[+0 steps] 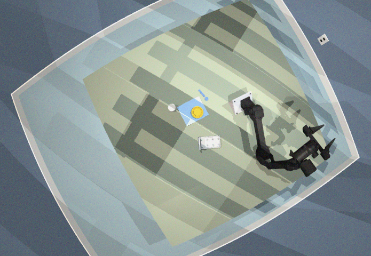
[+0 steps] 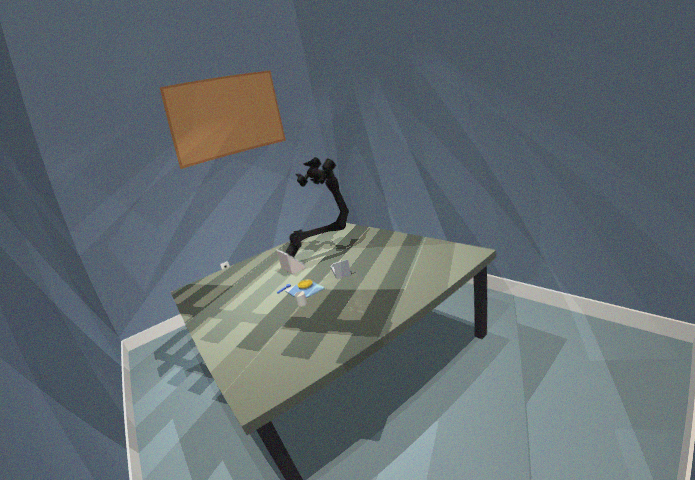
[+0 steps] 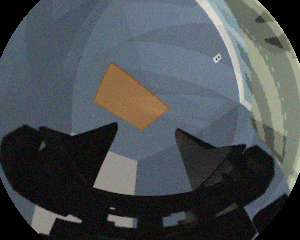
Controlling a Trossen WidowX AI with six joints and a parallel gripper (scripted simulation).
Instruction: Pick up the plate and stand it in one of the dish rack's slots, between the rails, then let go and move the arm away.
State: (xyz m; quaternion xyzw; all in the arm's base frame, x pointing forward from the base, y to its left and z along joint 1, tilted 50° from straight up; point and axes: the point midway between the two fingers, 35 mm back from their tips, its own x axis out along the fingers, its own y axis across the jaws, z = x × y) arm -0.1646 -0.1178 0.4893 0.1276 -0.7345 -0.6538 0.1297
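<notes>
Right now my gripper tip is 49 cm short of the yellow plate, 47 cm above it and 36 cm to the left of it. Round my gripper tip: light blue mat (51 cm ahead, 48 cm below, 38 cm to the right); then grey dish rack (50 cm ahead, 46 cm below, 17 cm to the right); then blue utensil (48 cm below, 43 cm to the right, 40 cm ahead).
</notes>
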